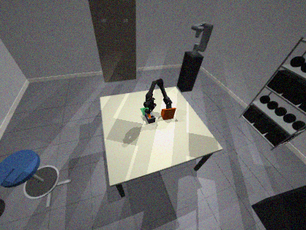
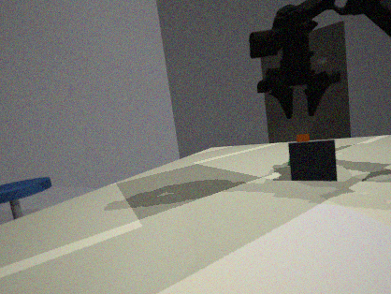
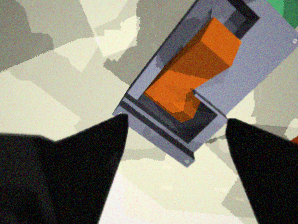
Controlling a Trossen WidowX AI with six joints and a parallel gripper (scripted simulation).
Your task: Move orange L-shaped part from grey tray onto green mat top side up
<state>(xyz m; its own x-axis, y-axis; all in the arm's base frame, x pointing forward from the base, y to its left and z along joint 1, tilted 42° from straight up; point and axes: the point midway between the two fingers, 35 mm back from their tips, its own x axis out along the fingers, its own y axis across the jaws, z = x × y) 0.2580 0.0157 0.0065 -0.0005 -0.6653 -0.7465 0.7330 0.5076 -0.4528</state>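
The orange L-shaped part lies 20 mm behind my gripper tip and 100 mm below it. The rest, counted from my gripper tip: green mat (180 mm to the right, 160 mm below).
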